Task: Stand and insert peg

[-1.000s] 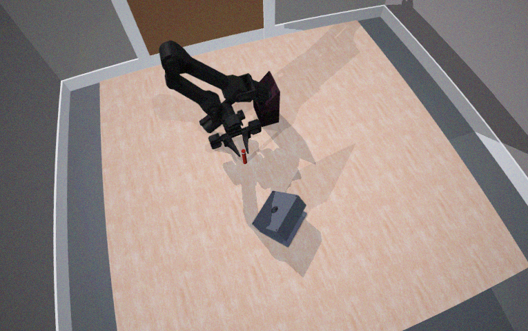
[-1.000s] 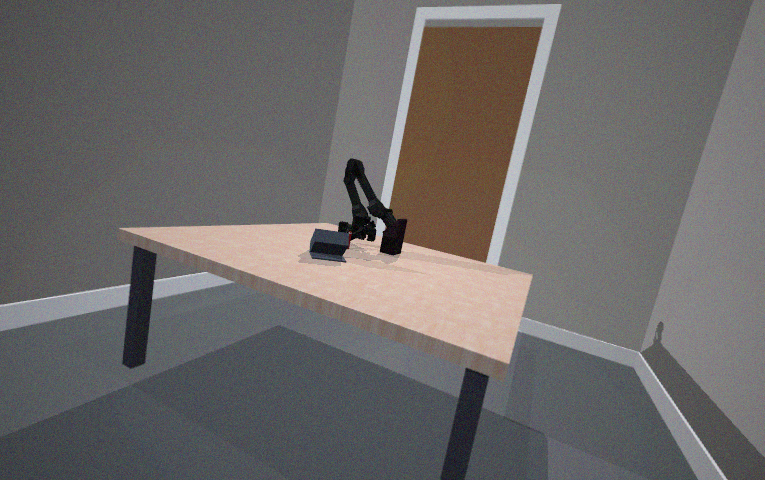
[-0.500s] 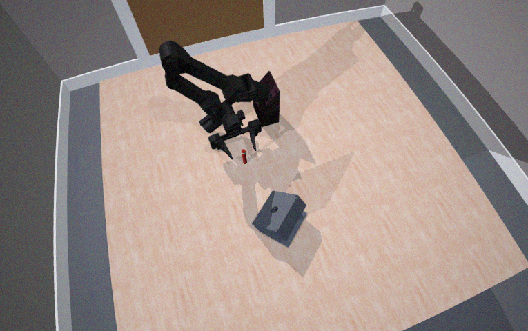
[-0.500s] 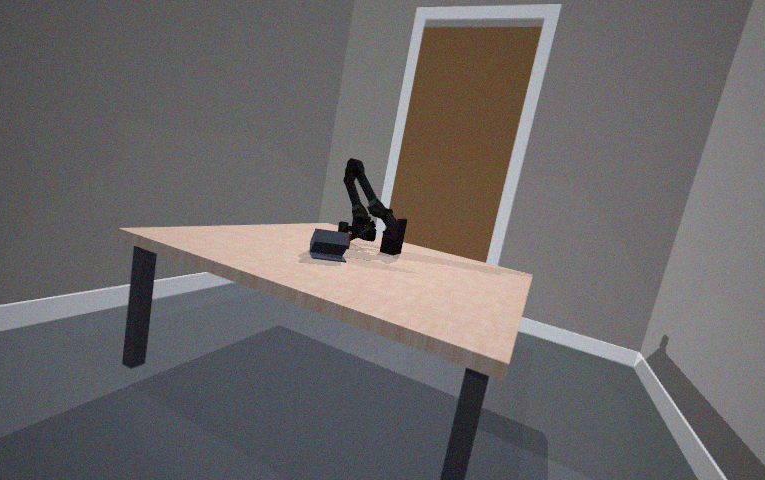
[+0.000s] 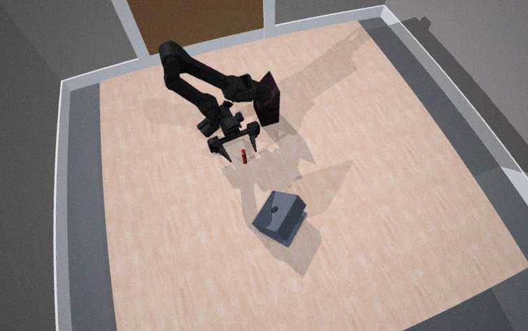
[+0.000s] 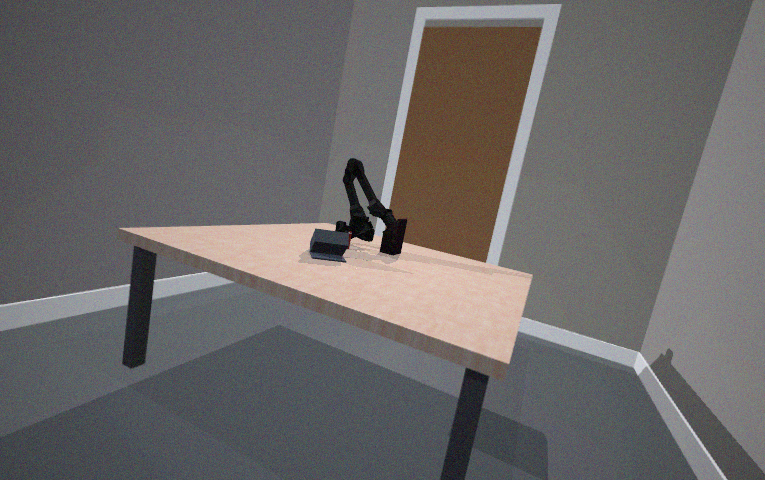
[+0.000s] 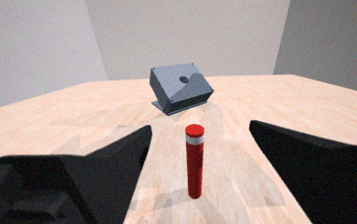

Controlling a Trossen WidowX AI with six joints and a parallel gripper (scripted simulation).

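Now: gripper tip 20 mm past the red peg and 10 mm above it. Round my gripper tip: sloped panel: 220 mm ahead, 70 mm to the left, 20 mm below.
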